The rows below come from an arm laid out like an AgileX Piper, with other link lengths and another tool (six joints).
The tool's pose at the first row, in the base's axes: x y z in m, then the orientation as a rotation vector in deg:
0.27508, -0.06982, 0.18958, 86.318, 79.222, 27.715
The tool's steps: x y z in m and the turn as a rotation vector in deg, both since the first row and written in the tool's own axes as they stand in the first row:
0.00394, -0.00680, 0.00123, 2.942, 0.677, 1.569
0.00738, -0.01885, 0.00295, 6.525, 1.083, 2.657
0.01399, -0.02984, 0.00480, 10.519, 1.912, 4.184
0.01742, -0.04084, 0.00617, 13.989, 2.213, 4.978
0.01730, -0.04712, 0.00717, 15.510, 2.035, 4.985
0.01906, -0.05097, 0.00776, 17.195, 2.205, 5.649
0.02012, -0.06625, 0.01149, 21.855, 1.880, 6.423
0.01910, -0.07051, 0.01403, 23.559, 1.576, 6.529
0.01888, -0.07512, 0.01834, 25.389, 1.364, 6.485
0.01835, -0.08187, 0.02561, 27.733, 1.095, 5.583
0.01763, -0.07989, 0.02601, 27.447, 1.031, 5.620
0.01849, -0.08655, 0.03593, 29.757, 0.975, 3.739
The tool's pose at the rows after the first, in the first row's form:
0.27366, -0.06771, 0.18204, 89.848, 79.904, 27.390
0.26982, -0.06702, 0.17001, 93.553, 80.944, 26.098
0.26747, -0.06334, 0.15781, 97.918, 82.124, 25.110
0.26388, -0.06236, 0.14682, 101.323, 83.160, 23.517
0.26145, -0.06378, 0.14112, 102.558, 83.604, 22.324
0.26043, -0.06297, 0.13704, 104.426, 83.895, 21.718
0.25594, -0.06569, 0.12218, 108.772, 84.786, 18.625
0.25556, -0.06823, 0.11782, 110.215, 85.071, 17.198
0.25666, -0.07079, 0.11215, 111.633, 85.579, 15.643
0.25899, -0.07510, 0.10351, 112.756, 86.864, 13.079
0.26014, -0.07562, 0.10524, 112.561, 86.682, 13.265
0.26506, -0.07968, 0.09510, 112.835, 88.862, 10.239

